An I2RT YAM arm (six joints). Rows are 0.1 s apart.
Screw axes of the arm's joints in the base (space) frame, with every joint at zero. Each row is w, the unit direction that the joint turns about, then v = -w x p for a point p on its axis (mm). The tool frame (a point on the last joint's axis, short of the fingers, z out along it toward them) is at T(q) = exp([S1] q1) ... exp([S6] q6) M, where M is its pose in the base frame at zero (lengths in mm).
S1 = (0, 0, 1, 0, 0, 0)
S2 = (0, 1, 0, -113.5, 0, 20)
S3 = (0, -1, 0, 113.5, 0, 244)
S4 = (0, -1, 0, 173.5, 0, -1)
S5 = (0, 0, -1, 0, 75, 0)
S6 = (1, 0, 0, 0, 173.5, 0)
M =
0 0 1 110.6
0 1 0 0
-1 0 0 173.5
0 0 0 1
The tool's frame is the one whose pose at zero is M.
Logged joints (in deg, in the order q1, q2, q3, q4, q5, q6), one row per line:
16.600, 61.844, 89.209, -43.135, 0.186, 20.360
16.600, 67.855, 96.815, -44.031, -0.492, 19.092
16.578, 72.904, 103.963, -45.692, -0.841, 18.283
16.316, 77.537, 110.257, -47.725, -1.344, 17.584
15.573, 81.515, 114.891, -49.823, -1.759, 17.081
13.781, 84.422, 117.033, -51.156, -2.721, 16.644
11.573, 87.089, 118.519, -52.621, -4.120, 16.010
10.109, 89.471, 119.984, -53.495, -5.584, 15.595
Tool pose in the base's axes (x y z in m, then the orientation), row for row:
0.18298, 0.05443, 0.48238, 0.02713, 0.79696, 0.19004, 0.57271
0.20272, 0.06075, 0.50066, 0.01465, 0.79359, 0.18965, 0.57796
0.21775, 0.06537, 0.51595, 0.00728, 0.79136, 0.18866, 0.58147
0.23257, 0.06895, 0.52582, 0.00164, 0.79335, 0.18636, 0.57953
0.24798, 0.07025, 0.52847, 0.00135, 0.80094, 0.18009, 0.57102
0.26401, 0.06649, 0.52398, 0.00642, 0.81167, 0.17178, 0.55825
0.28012, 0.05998, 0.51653, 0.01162, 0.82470, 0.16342, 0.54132
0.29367, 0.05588, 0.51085, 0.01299, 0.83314, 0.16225, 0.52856
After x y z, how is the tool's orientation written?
As a quaternion, x y z w.
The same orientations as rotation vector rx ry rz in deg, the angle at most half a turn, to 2 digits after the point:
3.64, 107.06, 25.53
1.96, 106.37, 25.42
0.97, 105.92, 25.25
0.22, 106.27, 24.96
0.18, 107.67, 24.21
0.87, 109.70, 23.22
1.58, 112.26, 22.24
1.78, 114.03, 22.21

